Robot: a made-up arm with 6 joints.
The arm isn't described. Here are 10 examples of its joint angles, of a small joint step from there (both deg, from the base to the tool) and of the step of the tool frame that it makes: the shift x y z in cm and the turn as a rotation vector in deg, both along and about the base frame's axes.
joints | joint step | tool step
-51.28 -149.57 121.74 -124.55 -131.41 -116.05 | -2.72 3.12 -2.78 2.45 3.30 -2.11 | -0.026 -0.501 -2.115 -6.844 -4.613 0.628
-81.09 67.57 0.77 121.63 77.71 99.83 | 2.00 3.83 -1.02 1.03 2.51 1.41 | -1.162 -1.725 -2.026 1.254 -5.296 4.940
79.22 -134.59 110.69 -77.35 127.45 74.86 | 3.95 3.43 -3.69 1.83 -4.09 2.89 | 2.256 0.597 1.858 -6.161 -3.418 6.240
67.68 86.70 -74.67 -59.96 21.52 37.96 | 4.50 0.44 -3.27 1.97 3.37 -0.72 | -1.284 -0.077 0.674 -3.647 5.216 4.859
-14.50 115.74 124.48 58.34 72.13 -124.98 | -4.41 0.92 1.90 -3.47 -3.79 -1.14 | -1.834 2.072 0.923 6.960 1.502 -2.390
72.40 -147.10 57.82 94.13 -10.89 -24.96 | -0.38 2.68 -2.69 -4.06 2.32 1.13 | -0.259 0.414 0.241 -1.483 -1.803 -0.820
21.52 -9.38 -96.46 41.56 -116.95 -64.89 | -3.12 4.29 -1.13 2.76 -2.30 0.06 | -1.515 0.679 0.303 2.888 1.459 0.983
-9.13 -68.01 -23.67 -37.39 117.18 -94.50 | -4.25 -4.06 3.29 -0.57 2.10 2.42 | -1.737 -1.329 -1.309 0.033 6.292 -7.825
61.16 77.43 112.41 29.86 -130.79 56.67 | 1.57 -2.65 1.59 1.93 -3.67 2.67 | -0.257 -0.039 -0.057 1.730 2.229 1.995
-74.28 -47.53 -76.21 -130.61 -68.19 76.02 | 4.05 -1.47 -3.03 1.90 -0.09 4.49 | -0.736 0.872 -0.653 0.122 -2.309 2.330
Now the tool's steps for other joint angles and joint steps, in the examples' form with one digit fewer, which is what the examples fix.
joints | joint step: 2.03 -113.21 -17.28 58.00 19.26 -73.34 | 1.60 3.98 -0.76 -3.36 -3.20 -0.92
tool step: 0.22 -0.38 -0.58 2.21 -3.29 0.86
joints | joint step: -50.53 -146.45 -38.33 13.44 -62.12 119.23 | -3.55 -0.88 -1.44 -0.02 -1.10 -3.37
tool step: 0.56 0.61 -0.46 0.56 2.61 -1.49
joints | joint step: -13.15 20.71 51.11 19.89 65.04 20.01 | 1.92 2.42 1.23 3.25 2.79 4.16
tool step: -1.26 0.48 -0.54 -0.71 -1.67 6.33
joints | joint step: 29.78 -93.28 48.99 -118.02 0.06 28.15 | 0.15 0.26 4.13 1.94 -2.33 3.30
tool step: 0.64 0.78 0.84 -3.01 6.52 -2.72
